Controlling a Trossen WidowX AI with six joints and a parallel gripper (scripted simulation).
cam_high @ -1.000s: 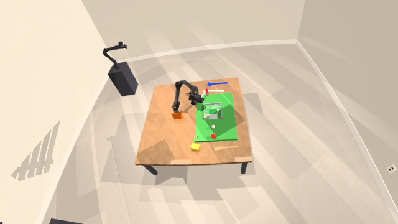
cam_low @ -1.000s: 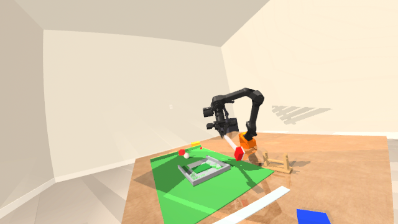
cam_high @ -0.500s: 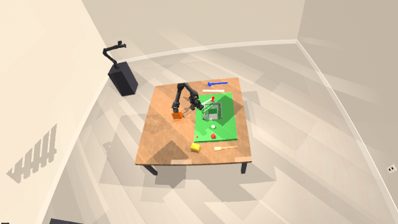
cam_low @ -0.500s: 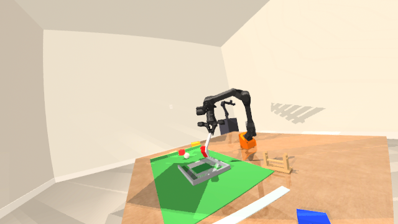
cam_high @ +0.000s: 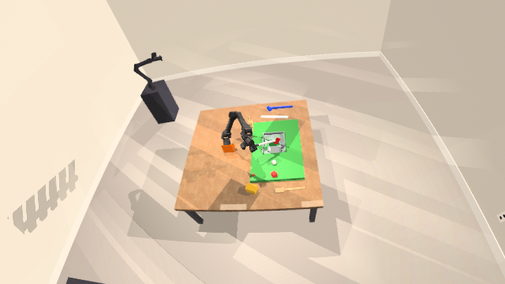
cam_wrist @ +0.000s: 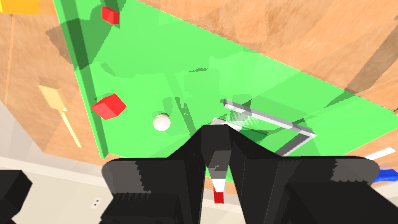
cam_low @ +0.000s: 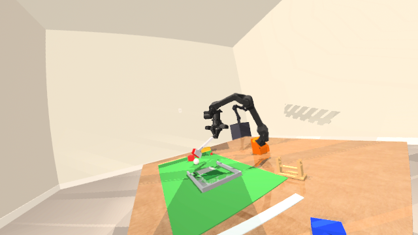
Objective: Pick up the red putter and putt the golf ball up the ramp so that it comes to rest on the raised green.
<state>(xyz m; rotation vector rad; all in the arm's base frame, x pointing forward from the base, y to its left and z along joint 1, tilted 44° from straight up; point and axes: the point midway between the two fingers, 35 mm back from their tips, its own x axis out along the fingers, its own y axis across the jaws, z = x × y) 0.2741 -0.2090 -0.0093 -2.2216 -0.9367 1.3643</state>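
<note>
The small red piece is 18 cm to the right of my gripper tip, 15 cm below it and 4 cm behind it. From my gripper tip the other things lie so: red block (20 cm to the right, 15 cm ahead, 14 cm below); then white golf ball (15 cm ahead, 14 cm below, 8 cm to the right); then red putter (10 cm ahead, 5 cm to the left, 1 cm below).
</note>
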